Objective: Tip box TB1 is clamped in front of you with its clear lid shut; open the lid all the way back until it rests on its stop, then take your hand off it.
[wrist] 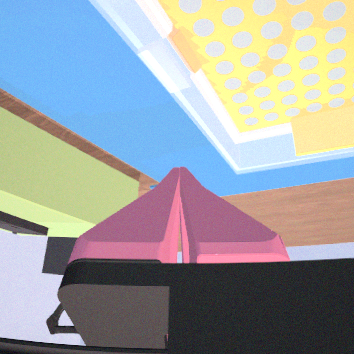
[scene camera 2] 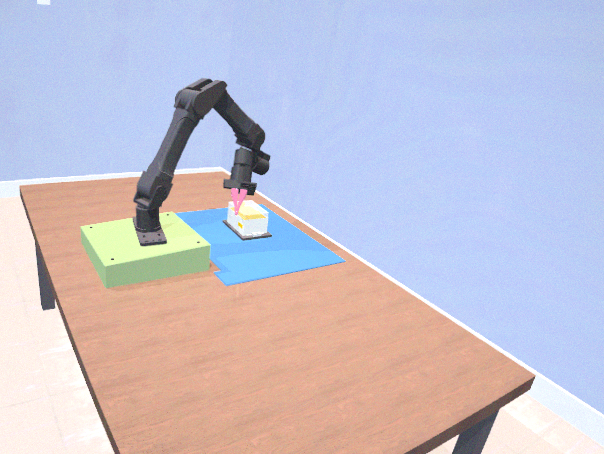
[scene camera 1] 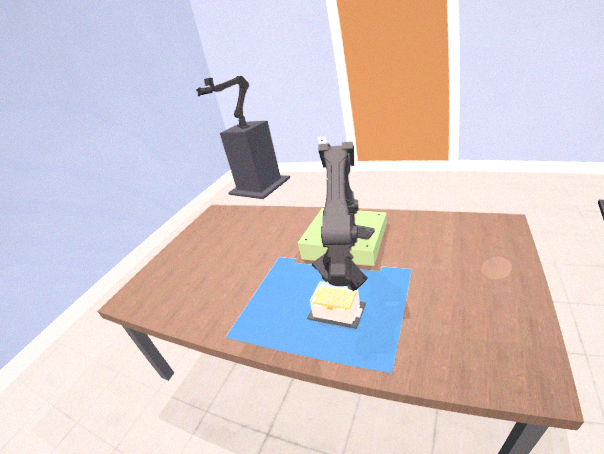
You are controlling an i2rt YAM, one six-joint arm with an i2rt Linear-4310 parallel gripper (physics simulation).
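Where they show: gripper, fingertip midpoint: (wrist: 179, 177) (scene camera 2: 236, 214) (scene camera 1: 325, 275); arm's base at its link origin: (scene camera 2: 148, 231).
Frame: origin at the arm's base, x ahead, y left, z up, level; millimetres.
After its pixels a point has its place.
Observation:
Tip box TB1 (scene camera 1: 336, 315) {x 370, y 139, z -28 mm} (scene camera 2: 256, 228) {x 342, y 57, z -33 mm}, white with a yellow perforated rack (wrist: 272, 70), stands on a dark base plate (scene camera 1: 332, 322) {x 379, y 127, z -55 mm} on the blue mat. Its clear lid (wrist: 210, 125) {x 295, y 94, z 16 mm} looks shut over the rack; its outline is faint in both scene views. My gripper (scene camera 2: 237, 213) {x 270, y 54, z 17 mm} (wrist: 179, 177) {x 270, y 54, z 17 mm} points down with its pink fingertips together, shut on nothing, near the top of the box's side towards the arm's base. In the wrist view a strip of blue mat shows between the tips and the box corner. The fingertips are hidden in scene camera 1; contact with the lid cannot be told.
The arm's base stands on a green block (scene camera 1: 312, 250) {x 133, y -80, z -17 mm} (scene camera 2: 157, 272) {x -1, y -160, z -44 mm} behind the blue mat (scene camera 1: 270, 310) {x 408, y -85, z -61 mm} (scene camera 2: 280, 265) {x 346, y -144, z -62 mm}, on the brown table (scene camera 1: 450, 320) {x 248, y 436, z -64 mm} (scene camera 2: 300, 350) {x 241, y -519, z -64 mm}. A second dark arm stands on a dark pedestal (scene camera 1: 252, 157) beyond the table.

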